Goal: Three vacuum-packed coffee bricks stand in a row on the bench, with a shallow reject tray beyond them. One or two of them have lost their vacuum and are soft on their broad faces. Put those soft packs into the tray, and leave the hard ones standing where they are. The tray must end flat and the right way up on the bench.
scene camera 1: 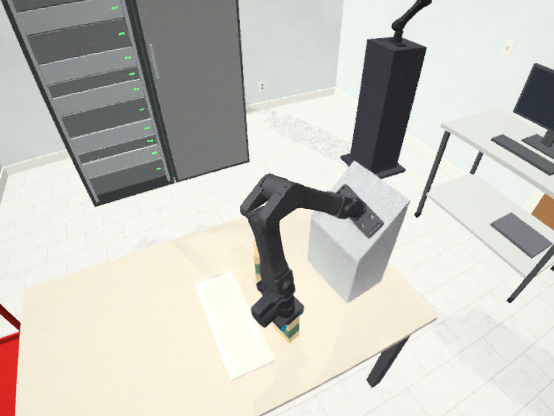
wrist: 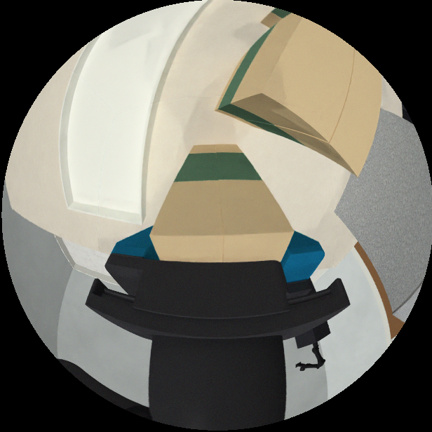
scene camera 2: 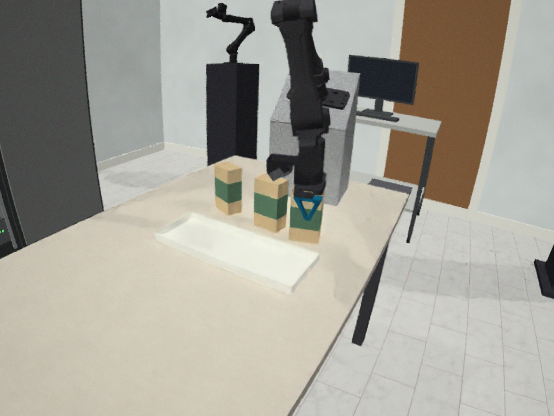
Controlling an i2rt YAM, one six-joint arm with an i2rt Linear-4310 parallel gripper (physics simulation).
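Seen in the pictures: gripper, fingertip midpoint: (scene camera 1: 287,323) (scene camera 2: 308,215); arm's base at its link origin: (scene camera 1: 357,210).
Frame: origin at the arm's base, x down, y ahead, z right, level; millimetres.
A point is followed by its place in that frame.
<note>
Three tan coffee packs with green bands stand upright in a row. My gripper (scene camera 1: 288,324) @(x 264, y 311, z -137 mm) (scene camera 2: 307,206) @(x 264, y 311, z -137 mm) (wrist: 217,213) is shut on the end pack (scene camera 1: 293,332) @(x 266, y 307, z -171 mm) (scene camera 2: 305,234) @(x 310, y 332, z -142 mm) (wrist: 220,205) nearest the bench's side edge; its blue fingers press on two opposite sides, and the pack appears to stand on the bench. The middle pack (scene camera 2: 270,206) @(x 260, y 331, z -34 mm) (wrist: 305,70) is beside it, hidden by the arm in scene camera 1. The far pack (scene camera 1: 257,268) @(x 261, y 316, z 109 mm) (scene camera 2: 228,191) @(x 257, y 322, z 113 mm) (wrist: 271,20) shows in part in the wrist view. The white tray (scene camera 1: 235,325) @(x 331, y 461, z -37 mm) (scene camera 2: 235,248) @(x 331, y 460, z -15 mm) (wrist: 110,130) lies flat, upright and empty. Softness cannot be told.
The bench (scene camera 1: 125,325) @(x 334, y 825, z 118 mm) (scene camera 2: 150,325) @(x 334, y 771, z -45 mm) extends beyond the tray. The grey speckled pedestal (scene camera 1: 332,265) @(x 215, y 81, z -24 mm) (scene camera 2: 338,145) @(x 134, y 68, z -110 mm) (wrist: 390,190) bearing the arm stands behind the row. The bench's side edge is near the held pack. A rack cabinet and a desk with a monitor stand farther off.
</note>
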